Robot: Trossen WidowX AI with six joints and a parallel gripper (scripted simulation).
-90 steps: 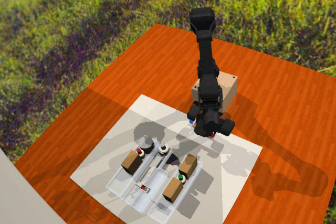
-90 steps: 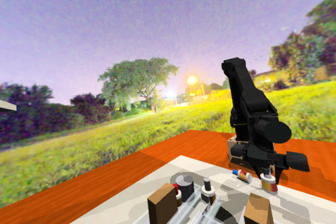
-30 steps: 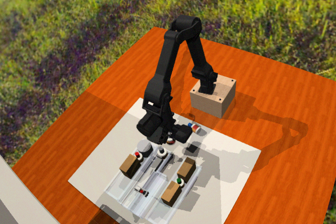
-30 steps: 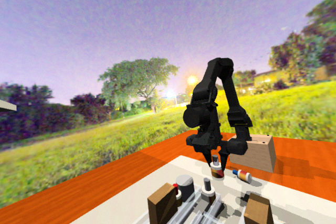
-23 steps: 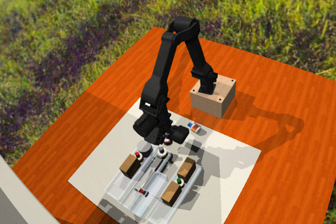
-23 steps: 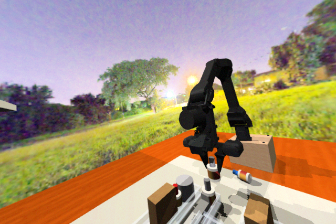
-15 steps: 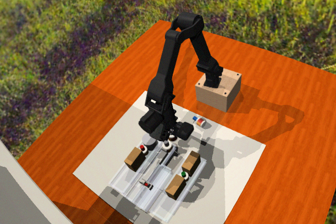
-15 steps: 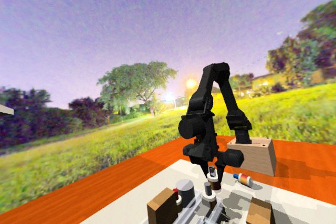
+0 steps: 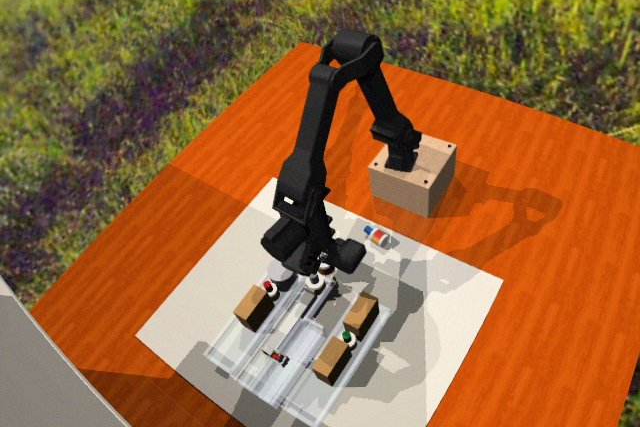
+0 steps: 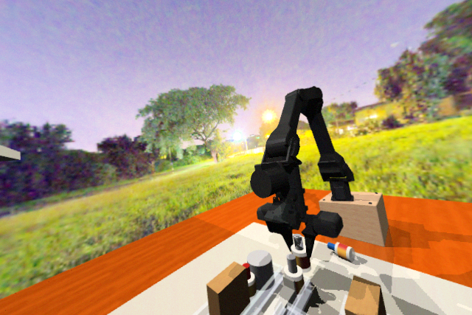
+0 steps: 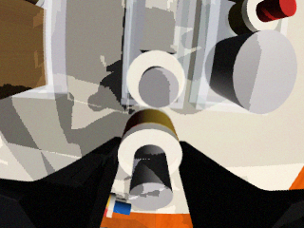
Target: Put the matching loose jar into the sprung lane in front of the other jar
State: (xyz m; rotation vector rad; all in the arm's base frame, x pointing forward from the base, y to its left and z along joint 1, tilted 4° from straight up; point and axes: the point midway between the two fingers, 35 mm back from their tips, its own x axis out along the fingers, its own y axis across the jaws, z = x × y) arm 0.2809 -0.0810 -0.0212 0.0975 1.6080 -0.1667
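The grey cylinder lies 4 cm ahead of my gripper tip, 9 cm to the right of it and 3 cm below it. Also, from my gripper tip: clear lane tray 19 cm ahead, 1 cm to the right, 4 cm below; then red mark 23 cm ahead, 1 cm above.
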